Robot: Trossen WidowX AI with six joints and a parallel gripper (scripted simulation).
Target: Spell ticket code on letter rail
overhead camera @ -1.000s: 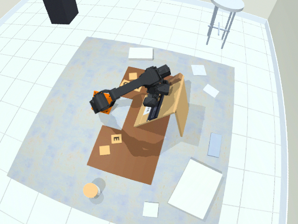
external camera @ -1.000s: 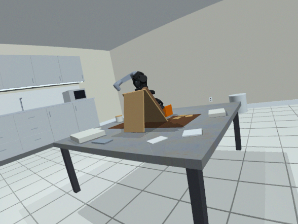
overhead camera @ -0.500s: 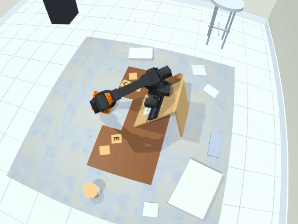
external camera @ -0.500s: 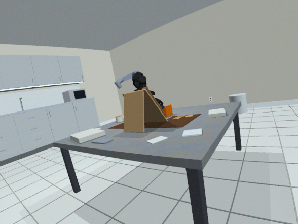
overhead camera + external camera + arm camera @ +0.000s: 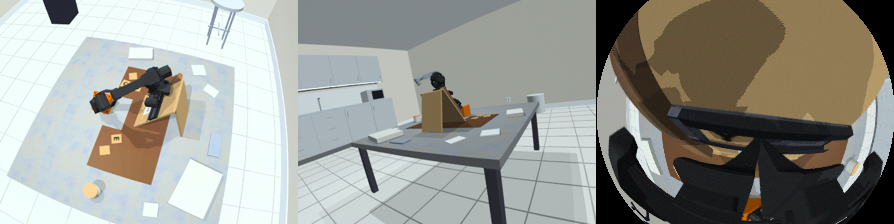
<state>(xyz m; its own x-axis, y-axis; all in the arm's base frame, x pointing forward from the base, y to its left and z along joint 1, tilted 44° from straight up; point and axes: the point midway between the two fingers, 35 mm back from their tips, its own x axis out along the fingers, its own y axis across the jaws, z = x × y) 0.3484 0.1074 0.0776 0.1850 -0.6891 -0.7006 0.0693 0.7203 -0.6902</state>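
The white ticket is 80 mm below my gripper tip, 50 mm behind it and 10 mm to the right of it. Round my gripper tip: grey card 390 mm ahead, 170 mm below, 120 mm to the right; white box 410 mm to the right, 310 mm ahead, 150 mm below; brown mat 170 mm below, 150 mm behind, 30 mm to the right.
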